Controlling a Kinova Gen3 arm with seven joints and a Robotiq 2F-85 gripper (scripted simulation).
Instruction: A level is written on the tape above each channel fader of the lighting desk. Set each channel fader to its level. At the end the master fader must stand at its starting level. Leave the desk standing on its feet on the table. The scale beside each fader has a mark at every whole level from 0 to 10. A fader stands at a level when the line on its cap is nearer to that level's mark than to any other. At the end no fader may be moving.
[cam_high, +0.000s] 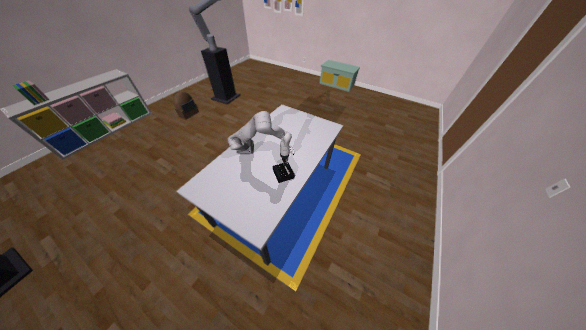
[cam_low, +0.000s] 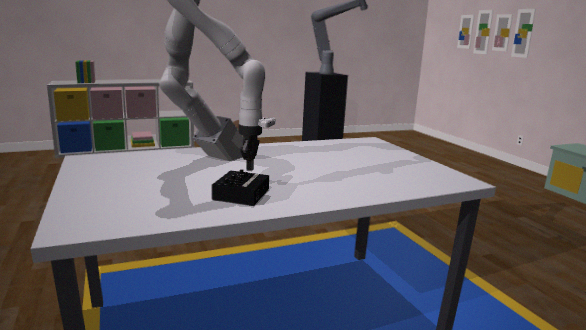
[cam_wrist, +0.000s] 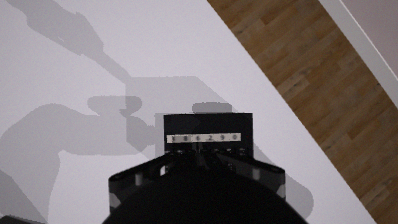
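Right now my hand is 8 cm to the left of the master fader cap, 5 cm short of it and 4 cm above it.
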